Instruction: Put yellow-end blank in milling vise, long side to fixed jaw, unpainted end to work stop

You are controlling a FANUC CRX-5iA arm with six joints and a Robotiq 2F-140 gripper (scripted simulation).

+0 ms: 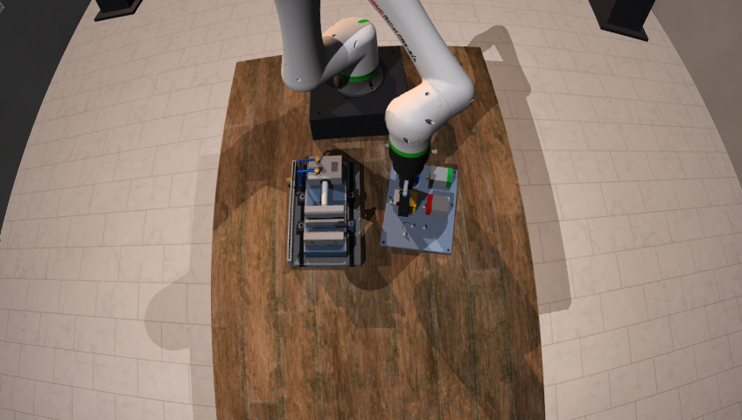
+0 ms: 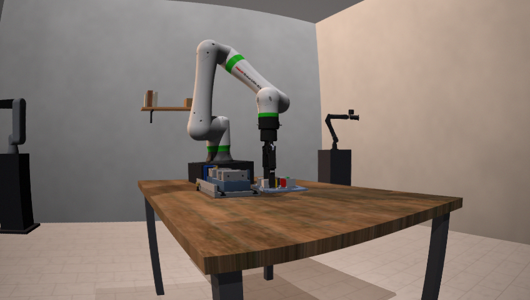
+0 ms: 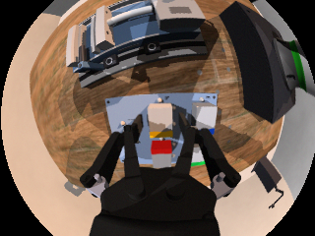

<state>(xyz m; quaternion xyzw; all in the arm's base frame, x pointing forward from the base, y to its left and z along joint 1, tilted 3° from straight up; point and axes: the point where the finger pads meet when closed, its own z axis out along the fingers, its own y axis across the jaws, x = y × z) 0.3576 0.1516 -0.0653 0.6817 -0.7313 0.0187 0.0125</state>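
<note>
Right now the yellow-ended blank is 3 cm below my hand. From my hand the other things lie so: red-ended blank: 9 cm to the left, 3 cm below, 1 cm ahead; blue-ended blank: 9 cm behind, 3 cm below, 1 cm to the left; blue-grey plate: 5 cm to the left, 5 cm below.
</note>
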